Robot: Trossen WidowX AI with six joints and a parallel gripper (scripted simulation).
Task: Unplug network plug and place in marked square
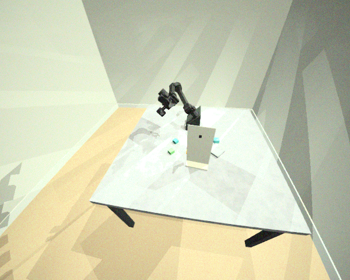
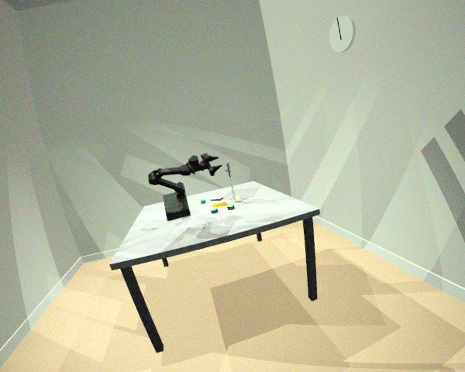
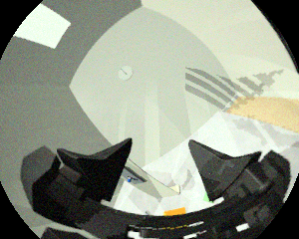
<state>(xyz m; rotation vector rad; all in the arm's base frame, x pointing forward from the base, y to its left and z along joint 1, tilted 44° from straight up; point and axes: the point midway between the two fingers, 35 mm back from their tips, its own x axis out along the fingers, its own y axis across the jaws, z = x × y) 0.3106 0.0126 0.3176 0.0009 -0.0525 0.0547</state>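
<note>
Right now my gripper tip is 9 cm short of the blue plug, 25 cm to the right of it and 11 cm above it. From my gripper tip the other things lie so: green cube: 2 cm ahead, 2 cm to the left, 37 cm below; teal cube: 11 cm behind, 4 cm to the left, 37 cm below; upright panel: 11 cm ahead, 25 cm to the left, 22 cm below.
</note>
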